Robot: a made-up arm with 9 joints. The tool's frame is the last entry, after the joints.
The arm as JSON. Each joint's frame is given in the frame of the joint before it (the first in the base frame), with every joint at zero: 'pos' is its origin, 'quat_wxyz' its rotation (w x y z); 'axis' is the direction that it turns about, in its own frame. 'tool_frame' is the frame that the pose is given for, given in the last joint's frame.
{
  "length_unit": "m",
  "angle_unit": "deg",
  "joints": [
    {
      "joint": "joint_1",
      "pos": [
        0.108,
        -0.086,
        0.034
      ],
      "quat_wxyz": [
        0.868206,
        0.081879,
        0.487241,
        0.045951
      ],
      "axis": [
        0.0,
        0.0,
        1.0
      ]
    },
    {
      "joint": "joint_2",
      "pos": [
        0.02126,
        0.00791,
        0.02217
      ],
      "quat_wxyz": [
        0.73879,
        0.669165,
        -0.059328,
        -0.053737
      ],
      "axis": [
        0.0,
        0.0,
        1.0
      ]
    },
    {
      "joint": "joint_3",
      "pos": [
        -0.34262,
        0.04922,
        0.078
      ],
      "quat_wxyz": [
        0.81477,
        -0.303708,
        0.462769,
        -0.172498
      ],
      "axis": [
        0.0,
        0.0,
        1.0
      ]
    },
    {
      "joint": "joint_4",
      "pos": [
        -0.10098,
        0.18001,
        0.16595
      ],
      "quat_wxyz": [
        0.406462,
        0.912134,
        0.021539,
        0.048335
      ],
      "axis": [
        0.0,
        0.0,
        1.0
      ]
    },
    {
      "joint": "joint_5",
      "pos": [
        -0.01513,
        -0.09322,
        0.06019
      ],
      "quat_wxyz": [
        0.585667,
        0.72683,
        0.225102,
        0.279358
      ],
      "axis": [
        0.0,
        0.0,
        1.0
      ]
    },
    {
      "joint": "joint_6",
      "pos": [
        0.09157,
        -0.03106,
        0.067
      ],
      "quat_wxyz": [
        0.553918,
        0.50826,
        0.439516,
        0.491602
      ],
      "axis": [
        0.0,
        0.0,
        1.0
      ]
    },
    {
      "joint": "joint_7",
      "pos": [
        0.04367,
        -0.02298,
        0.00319
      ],
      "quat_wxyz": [
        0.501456,
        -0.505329,
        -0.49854,
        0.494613
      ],
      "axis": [
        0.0,
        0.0,
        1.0
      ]
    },
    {
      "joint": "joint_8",
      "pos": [
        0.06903,
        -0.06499,
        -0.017
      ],
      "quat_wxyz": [
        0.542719,
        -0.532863,
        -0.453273,
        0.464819
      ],
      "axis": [
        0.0,
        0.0,
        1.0
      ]
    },
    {
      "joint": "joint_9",
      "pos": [
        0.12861,
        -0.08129,
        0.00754
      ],
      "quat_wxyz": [
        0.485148,
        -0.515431,
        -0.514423,
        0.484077
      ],
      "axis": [
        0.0,
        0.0,
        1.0
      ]
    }
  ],
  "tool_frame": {
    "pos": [
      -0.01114,
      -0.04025,
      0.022
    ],
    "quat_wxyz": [
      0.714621,
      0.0,
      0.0,
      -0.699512
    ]
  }
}
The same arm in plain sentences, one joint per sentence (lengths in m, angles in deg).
The arm has nine revolute joints in a row. What follows holds with every joint at zero, and every direction is one of the base frame's.
Joint 1 is mounted 0.108 m along +x and 0.086 m along -y and 0.034 m along +z from the base frame's origin and turns about the direction (0.853575, -0.097397, 0.511785).
Joint 2 is mounted 0.03 m along +x and 0.009 m along +y and 0.005 m along -z from joint 1 and turns about -y.
Joint 3 is mounted 0.139 m along -x and 0.078 m along -y and 0.317 m along +z from joint 2 and turns about the direction (0.738024, -0.387213, -0.552618).
Joint 4 is mounted 0.259 m along +x and 0.012 m along -y and 0.054 m along +z from joint 3 and turns about the direction (-0.987442, -0.157907, -0.0049).
Joint 5 is mounted 0.069 m along -x and 0.048 m along +y and 0.074 m along +z from joint 4 and turns about +y.
Joint 6 is mounted 0.018 m along +x and 0.067 m along +y and 0.095 m along -z from joint 5 and turns about the direction (-0.0078, 0.096996, -0.995254).
Joint 7 is mounted 0.044 m along -x and 0.022 m along -y and 0.005 m along -z from joint 6 and turns about +x.
Joint 8 is mounted 0.017 m along -x and 0.075 m along +y and 0.058 m along -z from joint 7 and turns about the direction (0.021201, -0.997937, 0.060602).
Joint 9 is mounted 0.081 m along +x and 0.002 m along +y and 0.129 m along +z from joint 8 and turns about -z.
The tool frame, which is the frame that the pose is given for, is mounted 0.012 m along +x and 0.04 m along -y and 0.022 m along -z from joint 9; its axes are the base frame's turned by roll -180, pitch 0 and yaw -90 deg (as in URDF: about the fixed x, then y, then z).

